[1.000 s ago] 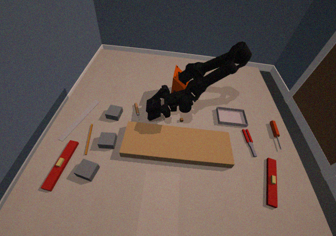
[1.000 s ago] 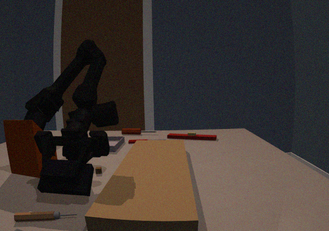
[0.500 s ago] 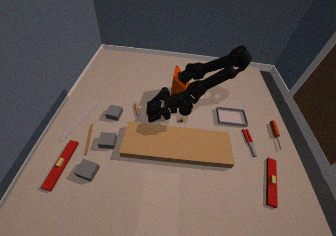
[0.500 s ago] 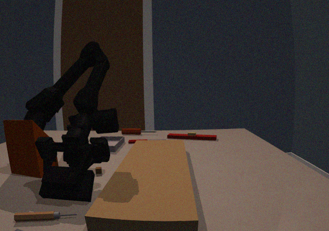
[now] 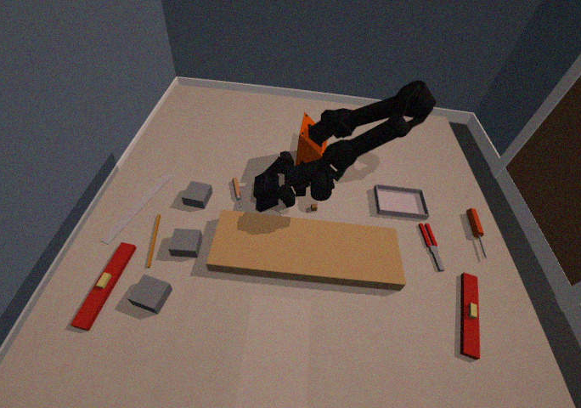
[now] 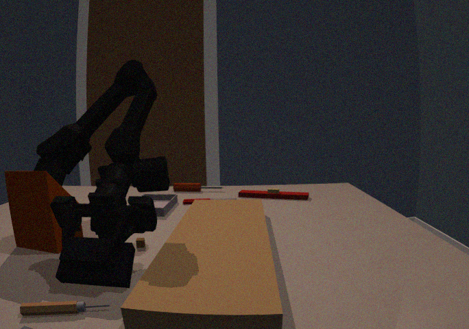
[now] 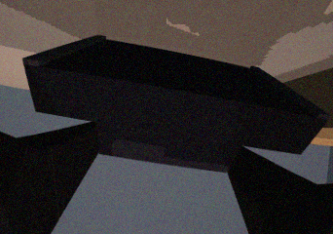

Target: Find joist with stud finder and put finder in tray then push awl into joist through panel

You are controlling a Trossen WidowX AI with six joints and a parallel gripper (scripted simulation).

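The stud finder lies 2 cm ahead of my gripper tip and 1 cm below it. From my gripper tip the other things lie so: awl 8 cm to the right, 5 cm below; pencil 17 cm ahead, 30 cm to the right, 6 cm below; small cube 4 cm ahead, 17 cm to the left, 5 cm below.
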